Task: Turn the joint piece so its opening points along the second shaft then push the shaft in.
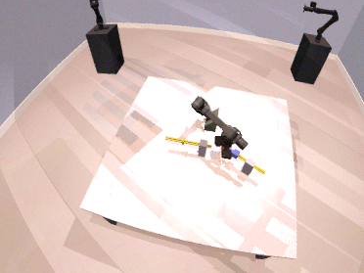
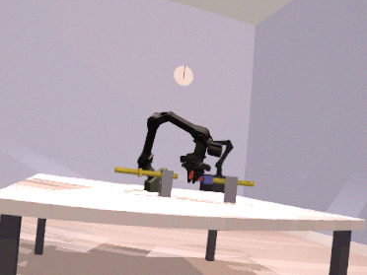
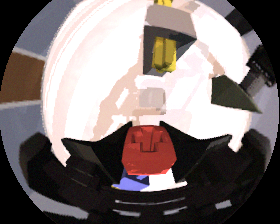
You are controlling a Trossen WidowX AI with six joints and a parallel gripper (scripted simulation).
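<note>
Right now the red square joint piece is 2 cm to the left of my gripper tip and 3 cm above it.
</note>
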